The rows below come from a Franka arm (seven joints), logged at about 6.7 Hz.
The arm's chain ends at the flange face. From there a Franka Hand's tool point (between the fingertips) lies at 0.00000 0.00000 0.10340 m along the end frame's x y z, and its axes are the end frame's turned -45 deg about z.
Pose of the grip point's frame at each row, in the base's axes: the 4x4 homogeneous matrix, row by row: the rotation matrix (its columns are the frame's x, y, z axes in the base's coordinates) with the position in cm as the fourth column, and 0 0 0 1 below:
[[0.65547 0.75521 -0.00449 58.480], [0.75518 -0.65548 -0.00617 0.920], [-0.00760 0.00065 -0.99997 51.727], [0 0 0 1]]
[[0.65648 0.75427 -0.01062 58.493], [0.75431 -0.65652 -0.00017 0.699], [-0.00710 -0.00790 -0.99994 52.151], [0 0 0 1]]
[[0.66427 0.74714 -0.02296 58.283], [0.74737 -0.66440 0.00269 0.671], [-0.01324 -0.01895 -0.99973 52.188], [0 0 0 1]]
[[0.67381 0.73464 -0.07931 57.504], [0.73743 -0.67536 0.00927 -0.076], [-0.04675 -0.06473 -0.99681 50.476], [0 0 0 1]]
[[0.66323 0.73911 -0.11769 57.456], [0.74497 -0.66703 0.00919 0.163], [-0.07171 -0.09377 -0.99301 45.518], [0 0 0 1]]
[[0.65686 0.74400 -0.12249 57.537], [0.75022 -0.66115 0.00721 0.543], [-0.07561 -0.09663 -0.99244 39.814], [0 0 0 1]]
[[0.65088 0.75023 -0.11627 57.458], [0.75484 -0.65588 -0.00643 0.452], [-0.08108 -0.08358 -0.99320 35.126], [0 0 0 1]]
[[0.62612 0.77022 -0.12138 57.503], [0.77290 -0.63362 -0.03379 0.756], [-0.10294 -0.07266 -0.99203 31.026], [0 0 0 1]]
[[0.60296 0.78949 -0.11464 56.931], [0.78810 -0.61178 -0.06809 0.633], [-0.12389 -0.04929 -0.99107 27.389], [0 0 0 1]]
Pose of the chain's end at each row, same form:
[[0.99750 0.07053 -0.00449 58.526], [0.07050 -0.99749 -0.00617 0.984], [-0.00491 0.00583 -0.99997 62.067], [0 0 0 1]]
[[0.99755 0.06915 -0.01062 58.603], [0.06915 -0.99761 -0.00017 0.701], [-0.01061 -0.00057 -0.99994 62.490], [0 0 0 1]]
[[0.99802 0.05860 -0.02296 58.520], [0.05867 -0.99827 0.00269 0.643], [-0.02276 -0.00404 -0.99973 62.525], [0 0 0 1]]
[[0.99592 0.04301 -0.07931 58.324], [0.04389 -0.99899 0.00927 -0.172], [-0.07883 -0.01271 -0.99681 60.783], [0 0 0 1]]
[[0.99160 0.05366 -0.11769 58.673], [0.05511 -0.99843 0.00919 0.068], [-0.11701 -0.01560 -0.99301 55.786], [0 0 0 1]]
[[0.99056 0.06162 -0.12249 58.804], [0.06298 -0.99799 0.00721 0.468], [-0.12179 -0.01486 -0.99244 50.076], [0 0 0 1]]
[[0.99073 0.07025 -0.11627 58.660], [0.06998 -0.99753 -0.00643 0.518], [-0.11643 -0.00177 -0.99320 45.396], [0 0 0 1]]
[[0.98736 0.10189 -0.12138 58.758], [0.09849 -0.99456 -0.03379 1.105], [-0.12417 0.02141 -0.99203 41.284], [0 0 0 1]]
[[0.98461 0.13190 -0.11464 58.116], [0.12468 -0.98986 -0.06809 1.337], [-0.12246 0.05275 -0.99107 37.637], [0 0 0 1]]

